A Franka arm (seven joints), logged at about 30 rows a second.
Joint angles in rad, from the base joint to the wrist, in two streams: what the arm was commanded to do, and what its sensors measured. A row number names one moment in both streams.
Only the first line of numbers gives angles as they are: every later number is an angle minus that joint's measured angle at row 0.
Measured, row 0:
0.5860, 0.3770, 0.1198, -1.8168, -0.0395, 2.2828, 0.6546
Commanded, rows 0 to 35:
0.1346, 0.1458, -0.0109, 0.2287, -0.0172, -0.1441, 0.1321
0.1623, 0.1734, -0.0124, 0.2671, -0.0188, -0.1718, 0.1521
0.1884, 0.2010, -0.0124, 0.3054, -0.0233, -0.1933, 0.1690
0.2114, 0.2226, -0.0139, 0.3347, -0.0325, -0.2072, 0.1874
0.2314, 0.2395, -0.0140, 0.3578, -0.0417, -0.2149, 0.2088
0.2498, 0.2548, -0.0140, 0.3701, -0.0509, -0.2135, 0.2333
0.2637, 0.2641, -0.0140, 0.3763, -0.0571, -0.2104, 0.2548
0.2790, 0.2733, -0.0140, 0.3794, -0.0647, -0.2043, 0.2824
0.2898, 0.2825, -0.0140, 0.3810, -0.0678, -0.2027, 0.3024
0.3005, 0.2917, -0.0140, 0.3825, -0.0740, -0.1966, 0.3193
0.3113, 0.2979, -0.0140, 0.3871, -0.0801, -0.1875, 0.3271
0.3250, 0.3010, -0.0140, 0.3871, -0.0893, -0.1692, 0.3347
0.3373, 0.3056, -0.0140, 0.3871, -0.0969, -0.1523, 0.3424
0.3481, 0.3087, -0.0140, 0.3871, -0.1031, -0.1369, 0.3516
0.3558, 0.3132, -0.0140, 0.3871, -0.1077, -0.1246, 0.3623
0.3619, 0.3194, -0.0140, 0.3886, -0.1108, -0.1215, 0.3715
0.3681, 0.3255, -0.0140, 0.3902, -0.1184, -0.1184, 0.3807
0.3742, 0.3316, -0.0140, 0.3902, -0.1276, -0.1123, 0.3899
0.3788, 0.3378, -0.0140, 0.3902, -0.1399, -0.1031, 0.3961
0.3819, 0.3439, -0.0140, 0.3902, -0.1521, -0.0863, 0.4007
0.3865, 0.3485, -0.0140, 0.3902, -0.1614, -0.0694, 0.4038
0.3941, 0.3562, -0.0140, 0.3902, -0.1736, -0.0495, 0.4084
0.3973, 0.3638, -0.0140, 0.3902, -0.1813, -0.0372, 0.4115
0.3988, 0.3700, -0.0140, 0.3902, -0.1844, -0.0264, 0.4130
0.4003, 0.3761, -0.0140, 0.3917, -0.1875, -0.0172, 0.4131
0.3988, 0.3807, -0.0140, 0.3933, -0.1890, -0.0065, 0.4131
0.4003, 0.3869, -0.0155, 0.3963, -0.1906, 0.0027, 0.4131
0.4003, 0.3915, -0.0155, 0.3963, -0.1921, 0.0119, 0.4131
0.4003, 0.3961, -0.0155, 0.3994, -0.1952, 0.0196, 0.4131
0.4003, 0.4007, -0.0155, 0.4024, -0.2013, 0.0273, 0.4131
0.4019, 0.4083, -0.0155, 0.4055, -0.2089, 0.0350, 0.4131
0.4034, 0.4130, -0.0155, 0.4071, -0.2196, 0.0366, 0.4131
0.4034, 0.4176, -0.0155, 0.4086, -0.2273, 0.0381, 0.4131
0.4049, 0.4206, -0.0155, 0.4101, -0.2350, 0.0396, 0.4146
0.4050, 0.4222, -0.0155, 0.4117, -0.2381, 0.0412, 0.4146
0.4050, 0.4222, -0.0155, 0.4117, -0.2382, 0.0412, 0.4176
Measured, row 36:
0.3927, 0.3894, -0.0088, 0.3643, -0.1973, 0.0400, 0.3906
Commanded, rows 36 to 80:
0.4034, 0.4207, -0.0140, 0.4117, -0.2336, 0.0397, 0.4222
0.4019, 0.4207, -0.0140, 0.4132, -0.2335, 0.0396, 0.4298
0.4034, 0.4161, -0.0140, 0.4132, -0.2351, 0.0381, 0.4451
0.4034, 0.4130, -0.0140, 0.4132, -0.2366, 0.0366, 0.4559
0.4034, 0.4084, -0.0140, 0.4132, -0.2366, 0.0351, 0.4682
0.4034, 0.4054, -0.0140, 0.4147, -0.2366, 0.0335, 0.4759
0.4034, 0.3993, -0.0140, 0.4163, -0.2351, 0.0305, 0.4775
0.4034, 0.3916, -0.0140, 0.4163, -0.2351, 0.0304, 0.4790
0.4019, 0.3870, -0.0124, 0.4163, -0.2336, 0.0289, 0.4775
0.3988, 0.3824, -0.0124, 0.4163, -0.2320, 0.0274, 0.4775
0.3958, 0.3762, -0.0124, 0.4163, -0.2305, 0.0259, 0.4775
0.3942, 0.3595, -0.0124, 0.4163, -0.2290, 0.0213, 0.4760
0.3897, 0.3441, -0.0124, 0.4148, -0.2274, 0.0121, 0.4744
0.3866, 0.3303, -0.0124, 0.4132, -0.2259, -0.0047, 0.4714
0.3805, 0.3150, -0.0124, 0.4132, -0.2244, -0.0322, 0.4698
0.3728, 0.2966, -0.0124, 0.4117, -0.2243, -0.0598, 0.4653
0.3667, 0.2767, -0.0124, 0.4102, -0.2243, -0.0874, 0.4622
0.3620, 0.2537, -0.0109, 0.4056, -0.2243, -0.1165, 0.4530
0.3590, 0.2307, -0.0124, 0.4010, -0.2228, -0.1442, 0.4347
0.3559, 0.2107, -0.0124, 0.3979, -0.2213, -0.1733, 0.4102
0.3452, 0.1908, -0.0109, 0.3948, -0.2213, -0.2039, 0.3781
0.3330, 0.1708, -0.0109, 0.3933, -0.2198, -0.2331, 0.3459
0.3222, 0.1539, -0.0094, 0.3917, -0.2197, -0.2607, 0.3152
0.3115, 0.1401, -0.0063, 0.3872, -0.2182, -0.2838, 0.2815
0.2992, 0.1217, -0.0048, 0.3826, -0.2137, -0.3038, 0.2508
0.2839, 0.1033, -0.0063, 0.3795, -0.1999, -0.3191, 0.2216
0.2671, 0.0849, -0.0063, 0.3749, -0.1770, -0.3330, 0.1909
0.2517, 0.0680, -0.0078, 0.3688, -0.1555, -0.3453, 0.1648
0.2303, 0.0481, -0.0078, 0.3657, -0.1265, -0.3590, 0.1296
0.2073, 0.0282, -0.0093, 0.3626, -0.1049, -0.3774, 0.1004
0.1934, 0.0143, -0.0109, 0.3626, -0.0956, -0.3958, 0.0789
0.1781, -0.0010, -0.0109, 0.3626, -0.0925, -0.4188, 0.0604
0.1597, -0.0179, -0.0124, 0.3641, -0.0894, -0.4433, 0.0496
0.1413, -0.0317, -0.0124, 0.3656, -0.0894, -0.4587, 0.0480
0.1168, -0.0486, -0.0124, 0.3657, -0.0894, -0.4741, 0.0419
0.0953, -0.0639, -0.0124, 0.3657, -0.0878, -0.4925, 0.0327
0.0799, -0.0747, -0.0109, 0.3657, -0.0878, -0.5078, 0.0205
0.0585, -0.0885, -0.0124, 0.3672, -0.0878, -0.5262, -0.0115
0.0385, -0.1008, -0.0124, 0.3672, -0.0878, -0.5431, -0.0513
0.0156, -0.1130, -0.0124, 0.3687, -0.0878, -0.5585, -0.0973
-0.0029, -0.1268, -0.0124, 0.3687, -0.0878, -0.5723, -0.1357
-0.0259, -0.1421, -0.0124, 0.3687, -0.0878, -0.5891, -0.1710
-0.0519, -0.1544, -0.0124, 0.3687, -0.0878, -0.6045, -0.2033
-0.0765, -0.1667, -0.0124, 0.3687, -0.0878, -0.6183, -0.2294
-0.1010, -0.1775, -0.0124, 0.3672, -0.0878, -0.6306, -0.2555
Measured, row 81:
-0.0005, -0.0899, -0.0241, 0.4182, -0.1071, -0.5844, -0.1286
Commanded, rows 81 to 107:
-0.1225, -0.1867, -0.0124, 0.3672, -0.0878, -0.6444, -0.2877
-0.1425, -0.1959, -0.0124, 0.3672, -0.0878, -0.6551, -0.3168
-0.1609, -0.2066, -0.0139, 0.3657, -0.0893, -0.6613, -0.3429
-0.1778, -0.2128, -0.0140, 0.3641, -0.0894, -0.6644, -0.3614
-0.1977, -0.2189, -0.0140, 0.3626, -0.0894, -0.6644, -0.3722
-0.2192, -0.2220, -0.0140, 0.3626, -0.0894, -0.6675, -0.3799
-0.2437, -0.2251, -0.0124, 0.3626, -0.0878, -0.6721, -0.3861
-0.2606, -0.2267, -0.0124, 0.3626, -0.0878, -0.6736, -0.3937
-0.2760, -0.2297, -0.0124, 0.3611, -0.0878, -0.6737, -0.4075
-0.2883, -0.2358, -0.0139, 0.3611, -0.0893, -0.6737, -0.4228
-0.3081, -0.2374, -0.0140, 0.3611, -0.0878, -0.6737, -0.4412
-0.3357, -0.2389, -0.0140, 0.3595, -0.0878, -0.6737, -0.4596
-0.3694, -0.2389, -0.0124, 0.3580, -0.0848, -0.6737, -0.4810
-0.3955, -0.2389, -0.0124, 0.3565, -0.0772, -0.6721, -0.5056
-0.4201, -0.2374, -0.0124, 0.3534, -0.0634, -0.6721, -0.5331
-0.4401, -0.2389, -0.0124, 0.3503, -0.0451, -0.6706, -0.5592
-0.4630, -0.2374, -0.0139, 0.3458, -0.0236, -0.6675, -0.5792
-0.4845, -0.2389, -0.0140, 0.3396, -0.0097, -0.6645, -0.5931
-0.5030, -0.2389, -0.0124, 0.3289, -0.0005, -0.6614, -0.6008
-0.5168, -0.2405, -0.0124, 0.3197, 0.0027, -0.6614, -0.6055
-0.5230, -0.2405, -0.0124, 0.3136, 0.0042, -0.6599, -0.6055
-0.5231, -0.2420, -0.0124, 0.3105, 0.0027, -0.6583, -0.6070
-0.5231, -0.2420, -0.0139, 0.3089, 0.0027, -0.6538, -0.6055
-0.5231, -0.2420, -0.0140, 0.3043, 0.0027, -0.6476, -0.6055
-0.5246, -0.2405, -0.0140, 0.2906, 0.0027, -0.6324, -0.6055
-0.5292, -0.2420, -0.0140, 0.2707, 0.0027, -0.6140, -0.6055
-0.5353, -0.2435, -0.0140, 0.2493, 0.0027, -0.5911, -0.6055
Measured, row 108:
-0.5272, -0.2094, -0.0272, 0.3421, -0.0132, -0.6596, -0.6074
